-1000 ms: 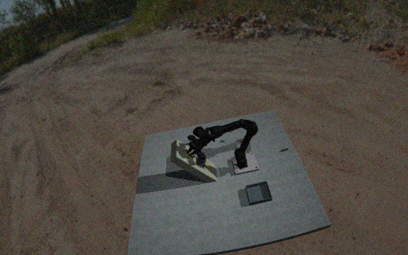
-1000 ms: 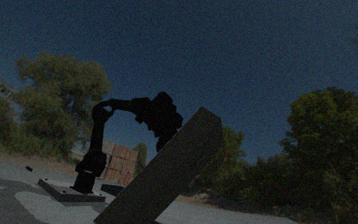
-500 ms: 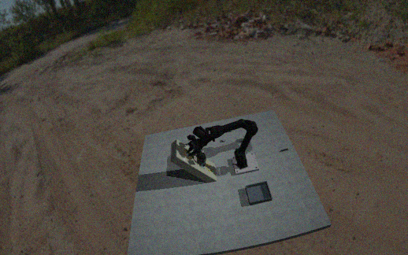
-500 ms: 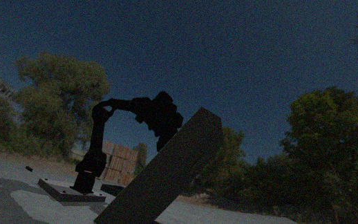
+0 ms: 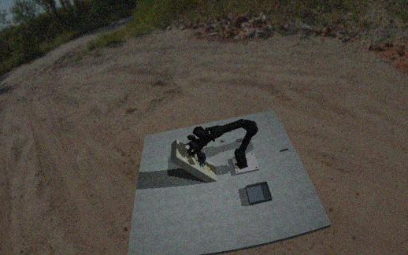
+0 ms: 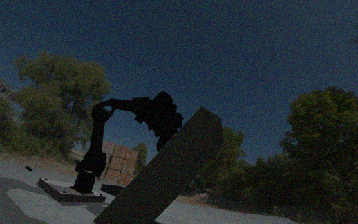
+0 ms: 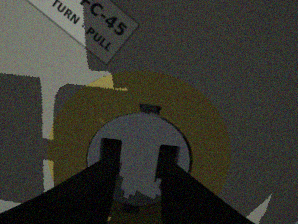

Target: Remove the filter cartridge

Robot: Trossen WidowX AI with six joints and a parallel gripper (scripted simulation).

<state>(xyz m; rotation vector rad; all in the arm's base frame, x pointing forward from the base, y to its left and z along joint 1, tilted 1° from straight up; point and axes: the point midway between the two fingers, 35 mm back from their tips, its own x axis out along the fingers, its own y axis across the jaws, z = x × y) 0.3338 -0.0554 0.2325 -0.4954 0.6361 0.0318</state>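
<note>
Now: the round grey filter cartridge 2 cm ahead of my gripper tip and 1 cm below it. Also, from my gripper tip: small pale block (12 cm behind, 36 cm to the right, 23 cm below); grey tray (37 cm behind, 34 cm to the left, 23 cm below); service panel (3 cm behind, 9 cm below).
</note>
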